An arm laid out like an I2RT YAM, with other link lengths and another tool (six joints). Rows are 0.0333 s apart.
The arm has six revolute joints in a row. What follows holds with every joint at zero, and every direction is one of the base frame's. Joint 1 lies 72.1 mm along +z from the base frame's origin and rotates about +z. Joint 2 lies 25.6 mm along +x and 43.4 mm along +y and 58.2 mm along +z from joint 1 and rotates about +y. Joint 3 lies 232.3 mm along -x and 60.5 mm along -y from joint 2 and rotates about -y. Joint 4 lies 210.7 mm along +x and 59.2 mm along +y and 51.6 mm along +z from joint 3 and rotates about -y. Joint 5 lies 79.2 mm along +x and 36.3 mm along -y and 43.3 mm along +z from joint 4 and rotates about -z. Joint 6 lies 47 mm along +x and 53.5 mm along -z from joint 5 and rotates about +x. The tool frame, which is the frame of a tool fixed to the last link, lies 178 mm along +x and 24 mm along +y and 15 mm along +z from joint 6; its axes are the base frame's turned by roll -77.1, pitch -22.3 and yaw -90 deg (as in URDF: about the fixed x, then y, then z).
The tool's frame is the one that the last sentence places.
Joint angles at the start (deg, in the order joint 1, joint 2, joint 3, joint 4, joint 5, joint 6):
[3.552, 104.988, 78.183, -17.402, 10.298, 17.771]
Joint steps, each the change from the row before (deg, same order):
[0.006, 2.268, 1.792, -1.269, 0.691, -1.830]
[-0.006, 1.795, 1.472, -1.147, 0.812, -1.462]
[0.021, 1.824, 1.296, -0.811, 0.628, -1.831]
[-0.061, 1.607, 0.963, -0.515, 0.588, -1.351]
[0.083, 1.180, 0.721, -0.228, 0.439, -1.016]
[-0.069, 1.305, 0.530, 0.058, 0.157, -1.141]
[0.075, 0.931, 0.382, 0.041, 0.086, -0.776]
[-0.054, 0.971, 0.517, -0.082, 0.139, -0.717]
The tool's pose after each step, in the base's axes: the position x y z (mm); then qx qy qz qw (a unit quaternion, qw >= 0). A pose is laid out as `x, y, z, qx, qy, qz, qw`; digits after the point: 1 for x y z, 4 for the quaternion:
524.5, 14.1, 90.7, -0.6573, 0.5800, -0.3992, 0.2687
525.3, 11.4, 81.5, -0.6693, 0.5751, -0.3970, 0.2523
526.1, 9.8, 71.9, -0.6833, 0.5670, -0.3943, 0.2370
526.7, 7.5, 62.8, -0.6936, 0.5616, -0.3917, 0.2238
527.6, 6.9, 56.7, -0.7012, 0.5563, -0.3904, 0.2153
528.4, 6.1, 49.0, -0.7094, 0.5508, -0.3877, 0.2077
528.9, 6.7, 43.5, -0.7155, 0.5462, -0.3853, 0.2030
529.6, 5.9, 38.1, -0.7208, 0.5429, -0.3831, 0.1976

